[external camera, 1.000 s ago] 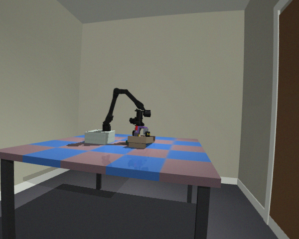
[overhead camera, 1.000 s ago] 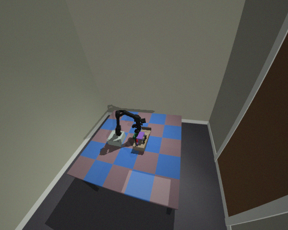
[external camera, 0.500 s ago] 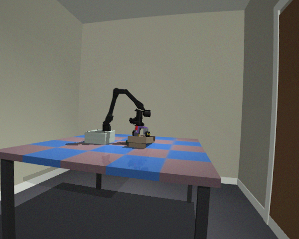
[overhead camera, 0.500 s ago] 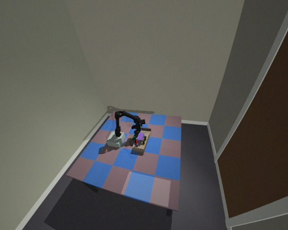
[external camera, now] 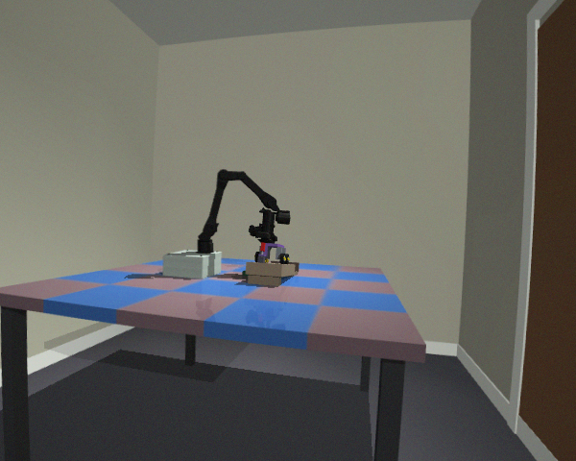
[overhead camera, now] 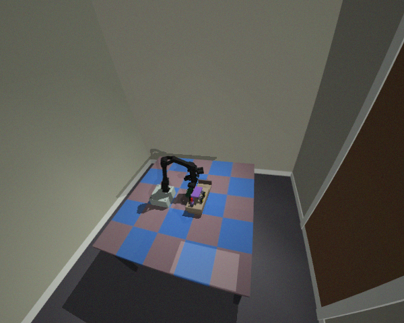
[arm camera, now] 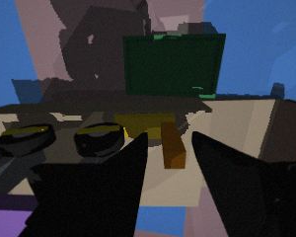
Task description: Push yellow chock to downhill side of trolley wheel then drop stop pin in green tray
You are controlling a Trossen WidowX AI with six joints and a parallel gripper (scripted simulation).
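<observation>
The yellow chock is 2 cm to the right of my gripper tip and 1 cm below it. Also, from my gripper tip: green tray (11 cm below, 5 cm behind, 1 cm to the right); then ramp (9 cm to the right, 7 cm ahead, 5 cm below); then trolley (10 cm to the right, 7 cm ahead, 1 cm above).
</observation>
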